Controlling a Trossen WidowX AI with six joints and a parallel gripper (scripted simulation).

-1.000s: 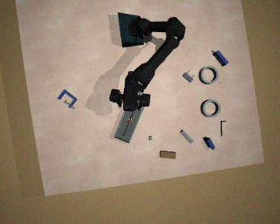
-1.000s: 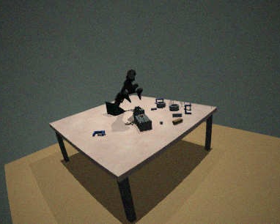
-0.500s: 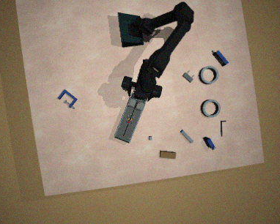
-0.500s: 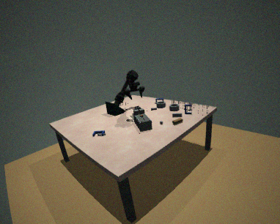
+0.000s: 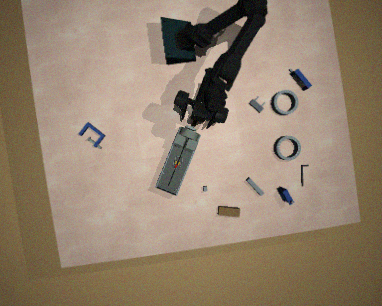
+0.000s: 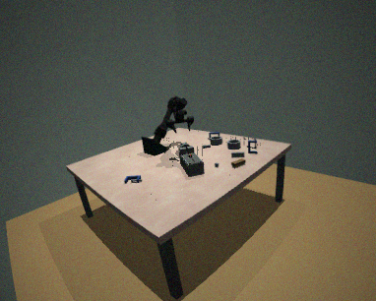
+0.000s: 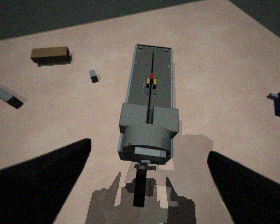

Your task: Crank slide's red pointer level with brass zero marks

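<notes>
The dark handle lies 2 cm behind my gripper tip, 1 cm to the left of it and 14 cm below it. Round my gripper tip: small grey cube (26 cm ahead, 2 cm to the left, 19 cm below); then red pointer (15 cm ahead, 9 cm to the right, 12 cm below); then grey bar (28 cm ahead, 22 cm to the left, 18 cm below).
</notes>
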